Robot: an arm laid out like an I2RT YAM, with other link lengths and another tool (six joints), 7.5 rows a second.
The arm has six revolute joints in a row. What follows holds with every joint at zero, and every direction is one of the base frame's. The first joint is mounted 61.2 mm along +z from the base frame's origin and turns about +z. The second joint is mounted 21.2 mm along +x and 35.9 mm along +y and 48.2 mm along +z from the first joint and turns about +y. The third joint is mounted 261.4 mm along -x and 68.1 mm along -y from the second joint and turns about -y. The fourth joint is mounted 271.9 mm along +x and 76.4 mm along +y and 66.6 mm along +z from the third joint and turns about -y. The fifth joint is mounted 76.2 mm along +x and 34.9 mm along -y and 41.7 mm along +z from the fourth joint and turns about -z. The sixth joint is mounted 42.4 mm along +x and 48.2 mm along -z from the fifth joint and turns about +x. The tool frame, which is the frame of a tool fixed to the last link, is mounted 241 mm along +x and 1 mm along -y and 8 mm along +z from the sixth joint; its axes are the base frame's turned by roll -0.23, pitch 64.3 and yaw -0.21 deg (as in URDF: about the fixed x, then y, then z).
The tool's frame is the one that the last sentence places.
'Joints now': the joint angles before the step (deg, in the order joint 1, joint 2, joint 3, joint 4, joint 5, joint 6). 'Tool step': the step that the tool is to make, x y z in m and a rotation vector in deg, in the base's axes. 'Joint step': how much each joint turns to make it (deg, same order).
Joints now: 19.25 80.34 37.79 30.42 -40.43 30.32
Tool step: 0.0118 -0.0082 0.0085 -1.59 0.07 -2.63
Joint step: -0.09 -1.75 2.46 -5.51 2.81 -1.13
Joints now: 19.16 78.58 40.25 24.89 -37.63 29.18
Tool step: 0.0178 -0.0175 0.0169 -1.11 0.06 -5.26
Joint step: -0.08 -2.90 2.55 -5.72 5.28 0.26
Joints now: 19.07 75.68 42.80 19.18 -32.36 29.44
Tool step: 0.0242 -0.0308 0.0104 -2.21 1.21 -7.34
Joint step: -0.79 -2.12 3.67 -7.64 6.77 0.00
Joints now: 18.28 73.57 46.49 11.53 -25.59 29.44
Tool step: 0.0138 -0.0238 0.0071 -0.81 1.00 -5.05
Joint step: -0.79 -1.23 2.12 -4.24 4.22 0.79
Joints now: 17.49 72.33 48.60 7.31 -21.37 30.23
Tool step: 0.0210 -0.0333 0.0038 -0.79 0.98 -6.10
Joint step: -1.92 0.26 2.45 -3.09 4.14 0.80
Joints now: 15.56 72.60 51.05 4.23 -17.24 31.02
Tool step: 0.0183 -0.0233 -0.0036 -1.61 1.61 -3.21
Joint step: -2.11 2.37 3.71 -3.53 1.41 -0.78
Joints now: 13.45 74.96 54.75 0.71 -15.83 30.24
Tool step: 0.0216 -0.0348 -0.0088 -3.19 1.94 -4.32
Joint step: -2.72 3.08 4.39 -4.39 2.47 -2.02
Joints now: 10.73 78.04 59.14 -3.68 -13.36 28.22
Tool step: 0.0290 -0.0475 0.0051 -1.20 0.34 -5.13
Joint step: -4.65 3.69 5.02 -2.03 0.89 -0.88
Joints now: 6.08 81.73 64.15 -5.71 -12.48 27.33
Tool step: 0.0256 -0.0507 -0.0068 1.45 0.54 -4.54
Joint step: -5.81 4.11 2.46 1.40 -1.75 0.87
